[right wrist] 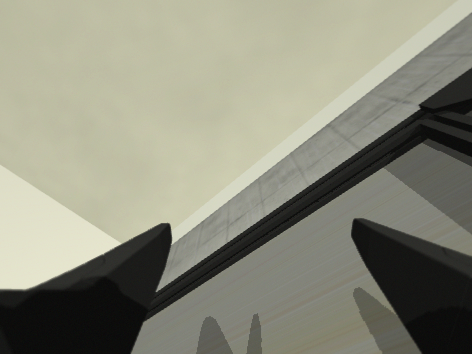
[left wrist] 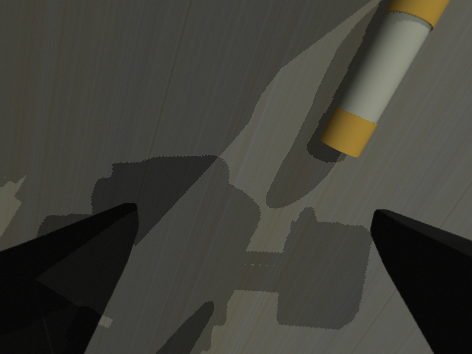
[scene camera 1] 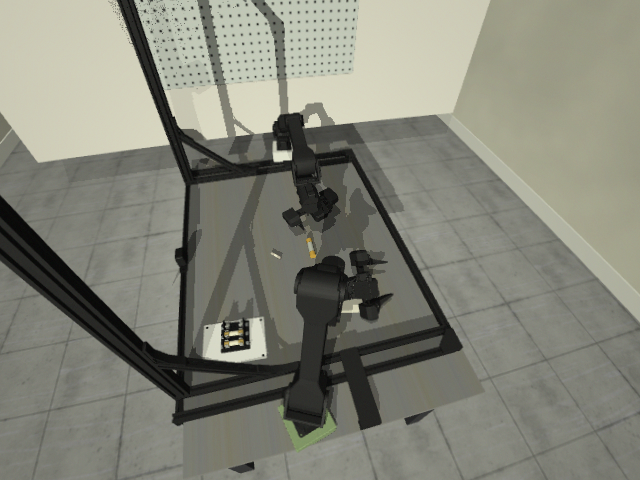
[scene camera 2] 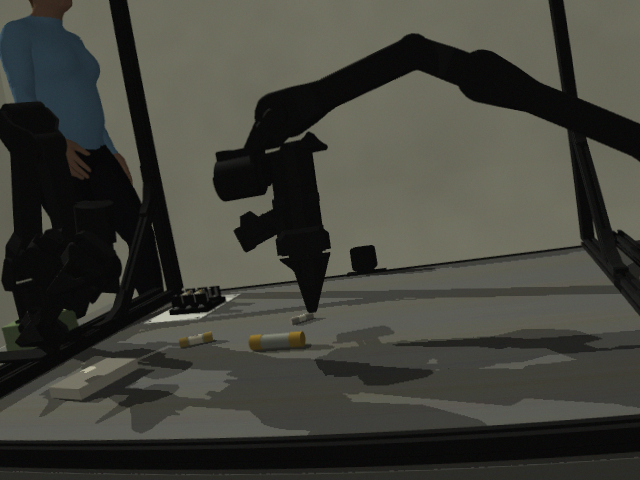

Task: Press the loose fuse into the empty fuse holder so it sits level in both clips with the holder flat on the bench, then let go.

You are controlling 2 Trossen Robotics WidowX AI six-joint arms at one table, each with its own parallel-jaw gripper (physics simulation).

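Where they show: left gripper, between the fingertips: (left wrist: 255,217) (scene camera 1: 314,223) (scene camera 2: 311,309); right gripper, between the fingertips: (right wrist: 260,229) (scene camera 1: 389,277) (scene camera 2: 33,319); left arm's base, origin of its link: (scene camera 1: 283,146); right arm's base, origin of its link: (scene camera 1: 306,416).
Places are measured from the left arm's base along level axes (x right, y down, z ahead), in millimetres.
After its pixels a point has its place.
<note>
A large fuse (scene camera 1: 310,248) @[x -73, y 47, z 566 mm] (scene camera 2: 277,341) @[x -84, y 53, z 551 mm] (left wrist: 387,70) @[x -75, y 45, z 557 mm] with orange caps and a white body lies loose on the bench. A medium orange-capped fuse (scene camera 2: 195,339) @[x -53, y 56, z 711 mm] and a small pale fuse (scene camera 1: 276,254) @[x 44, y 55, z 576 mm] (scene camera 2: 302,318) @[x 42, y 60, z 573 mm] also lie loose. The black fuse holder (scene camera 1: 235,335) (scene camera 2: 197,300) is on a white plate (scene camera 1: 257,347) @[x 101, y 63, z 892 mm] (scene camera 2: 160,318) @[x 102, y 63, z 902 mm]; orange-capped fuses sit in two rows, and the upper row in scene camera 1 looks empty. My left gripper (scene camera 1: 311,225) @[x -94, y 8, z 486 mm] (scene camera 2: 312,311) @[x -94, y 8, z 486 mm] (left wrist: 255,217) @[x -94, y 8, z 486 mm] is open, pointing down above the bench beside the large fuse. My right gripper (scene camera 1: 389,278) @[x -279, y -51, z 774 mm] (right wrist: 260,229) @[x -279, y -51, z 774 mm] is open and empty, away from the fuses.
A pale flat block (scene camera 1: 351,308) @[x -175, y 50, z 804 mm] (scene camera 2: 93,379) @[x -224, y 50, z 757 mm] lies partly under the right gripper in scene camera 1. A small black box (scene camera 1: 179,256) @[x 350, y 10, z 592 mm] (scene camera 2: 363,258) @[x 343, y 32, z 570 mm] stands at the bench edge. A dark frame with upright posts surrounds the bench. A green block (scene camera 1: 310,439) @[x -25, y 13, z 1132 mm] is under the right arm's base.
</note>
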